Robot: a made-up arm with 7 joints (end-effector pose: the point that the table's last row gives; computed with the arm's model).
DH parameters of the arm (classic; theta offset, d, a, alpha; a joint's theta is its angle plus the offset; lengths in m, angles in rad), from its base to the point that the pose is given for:
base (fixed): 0 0.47 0.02 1.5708
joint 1: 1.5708 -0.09 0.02 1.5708
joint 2: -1.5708 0 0.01 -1.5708
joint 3: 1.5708 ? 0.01 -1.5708
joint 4: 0 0 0.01 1.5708
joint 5: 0 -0.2 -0.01 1.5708
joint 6: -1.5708 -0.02 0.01 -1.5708
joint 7: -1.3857 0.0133 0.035 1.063
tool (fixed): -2.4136 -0.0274 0 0
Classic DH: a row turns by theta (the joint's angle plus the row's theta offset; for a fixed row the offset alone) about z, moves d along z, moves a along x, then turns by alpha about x.
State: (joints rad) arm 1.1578 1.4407 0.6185 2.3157 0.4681 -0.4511 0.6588
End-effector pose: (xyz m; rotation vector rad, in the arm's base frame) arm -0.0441 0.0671 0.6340 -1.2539 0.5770 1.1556
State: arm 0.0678 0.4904 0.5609 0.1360 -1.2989 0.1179 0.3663
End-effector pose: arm 0.0550 0.2882 0.1467 0.0349 -0.1841 -1.4606
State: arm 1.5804 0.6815 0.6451 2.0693 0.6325 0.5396 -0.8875
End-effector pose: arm -0.0339 0.2371 0.5986 -1.3254 1.9873 -1.5565
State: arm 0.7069 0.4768 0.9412 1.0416 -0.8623 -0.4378 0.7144
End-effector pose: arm 0.2335 0.3527 0.4478 1.4236 -1.5671 -1.3187
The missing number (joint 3, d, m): -0.15
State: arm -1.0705 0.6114 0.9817 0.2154 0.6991 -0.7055 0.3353
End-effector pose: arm -0.1879 0.3684 0.3407 1.4335 -0.4891 -0.5123
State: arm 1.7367 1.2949 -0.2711 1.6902 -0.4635 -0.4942 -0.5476
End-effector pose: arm 0.0292 0.1838 0.6736 -1.8265 0.5618 0.2213
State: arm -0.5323 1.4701 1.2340 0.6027 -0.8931 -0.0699 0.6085
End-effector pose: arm 0.1225 0.4639 0.5294 1.1313 -0.0150 -1.5326
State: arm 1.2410 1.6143 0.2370 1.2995 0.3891 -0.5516 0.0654
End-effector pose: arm -0.0153 0.2835 0.7048 -2.0332 1.2297 0.4962
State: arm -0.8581 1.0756 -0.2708 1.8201 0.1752 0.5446 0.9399
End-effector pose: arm 0.0831 0.1496 0.2390 -0.9702 -0.5692 -1.4227
